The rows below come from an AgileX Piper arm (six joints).
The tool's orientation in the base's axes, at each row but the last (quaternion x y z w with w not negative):
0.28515 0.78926 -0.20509 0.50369
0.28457 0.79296 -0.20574 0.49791
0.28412 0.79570 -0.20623 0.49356
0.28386 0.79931 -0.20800 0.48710
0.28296 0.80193 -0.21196 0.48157
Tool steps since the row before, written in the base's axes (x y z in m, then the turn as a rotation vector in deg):
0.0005 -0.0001 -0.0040 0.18 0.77 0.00
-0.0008 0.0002 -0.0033 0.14 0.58 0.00
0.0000 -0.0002 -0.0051 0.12 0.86 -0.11
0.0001 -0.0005 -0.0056 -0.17 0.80 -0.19
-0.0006 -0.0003 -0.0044 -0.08 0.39 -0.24
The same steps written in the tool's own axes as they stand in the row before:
0.0035 0.0004 0.0020 0.13 0.70 -0.35
0.0033 -0.0002 0.0007 0.10 0.53 -0.26
0.0046 0.0001 0.0023 0.27 0.73 -0.40
0.0049 0.0000 0.0028 0.43 0.50 -0.52
0.0041 -0.0003 0.0018 0.34 0.26 -0.18

